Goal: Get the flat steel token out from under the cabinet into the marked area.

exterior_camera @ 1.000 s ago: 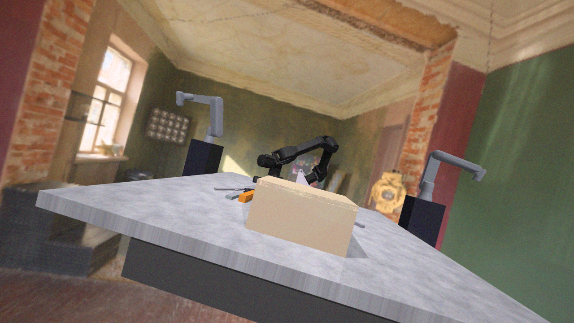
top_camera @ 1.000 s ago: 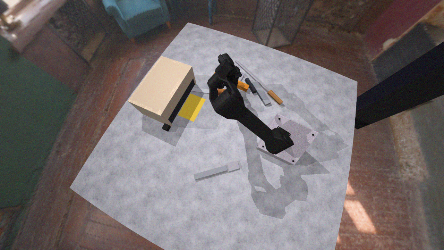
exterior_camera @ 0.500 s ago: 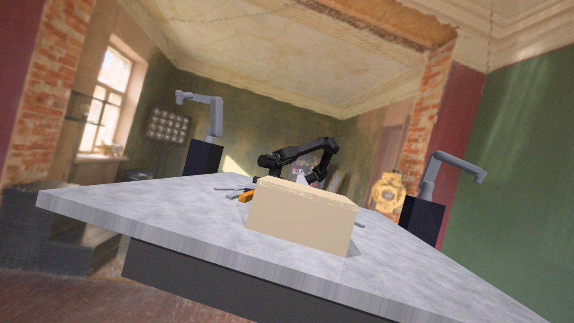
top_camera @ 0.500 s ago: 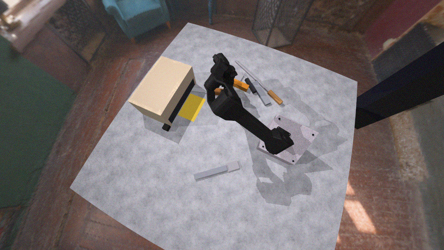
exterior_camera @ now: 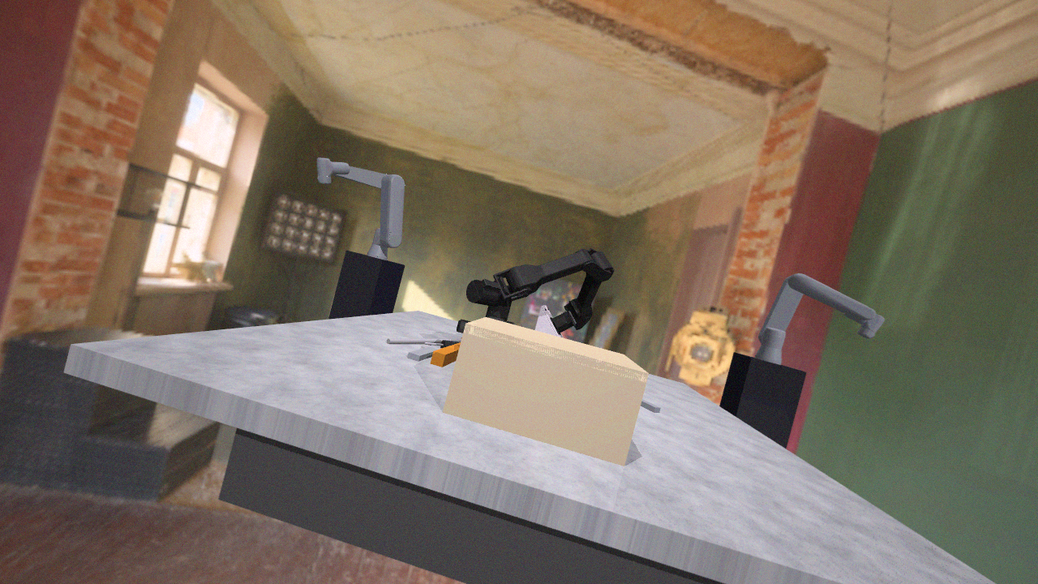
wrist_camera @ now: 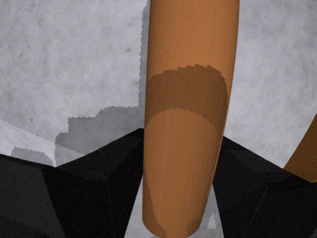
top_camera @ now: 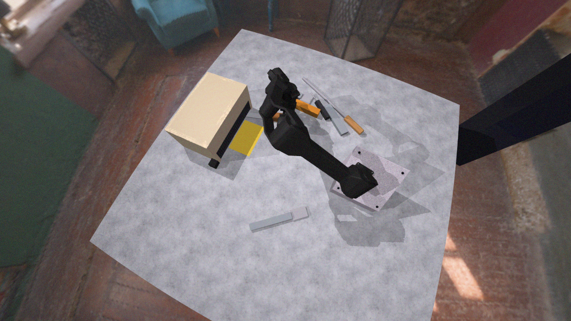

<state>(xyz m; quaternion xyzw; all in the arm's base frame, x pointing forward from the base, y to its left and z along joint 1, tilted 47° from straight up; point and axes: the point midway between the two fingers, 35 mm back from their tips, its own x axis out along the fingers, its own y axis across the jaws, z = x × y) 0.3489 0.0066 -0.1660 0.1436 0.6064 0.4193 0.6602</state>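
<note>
My gripper tip is now 90 mm to the left of the orange bar and 10 mm below it. Round my gripper tip: flat grey token: 240 mm ahead, 150 mm to the left, 10 mm below; grey bar: 180 mm behind, 120 mm to the right; black-handled tool: 150 mm to the right, 70 mm behind.
</note>
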